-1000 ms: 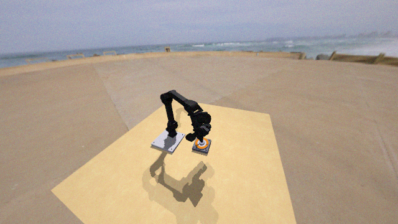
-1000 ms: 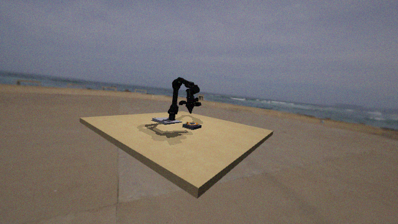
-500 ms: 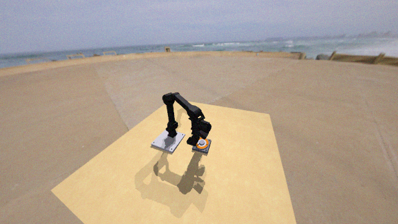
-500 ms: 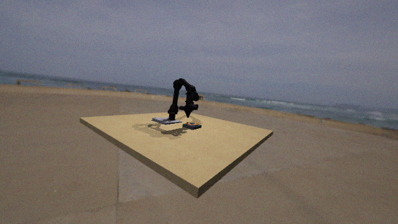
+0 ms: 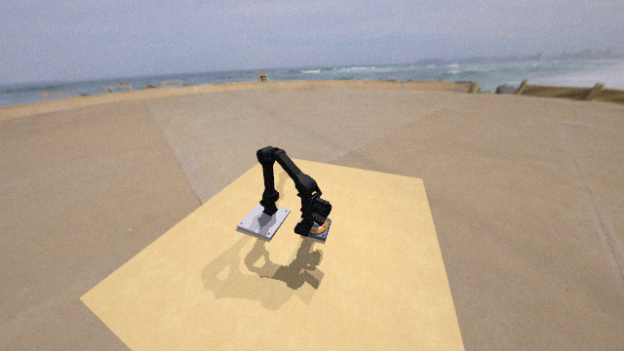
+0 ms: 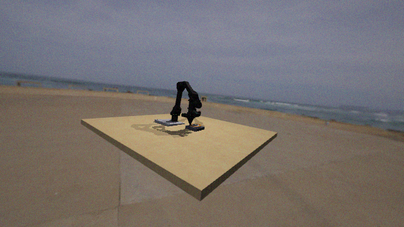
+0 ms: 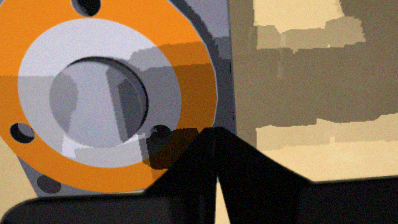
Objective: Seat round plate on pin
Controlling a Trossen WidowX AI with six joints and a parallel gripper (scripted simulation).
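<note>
The base is 1 cm ahead of my gripper tip, 5 cm to the left of it and 2 cm below it.
</note>
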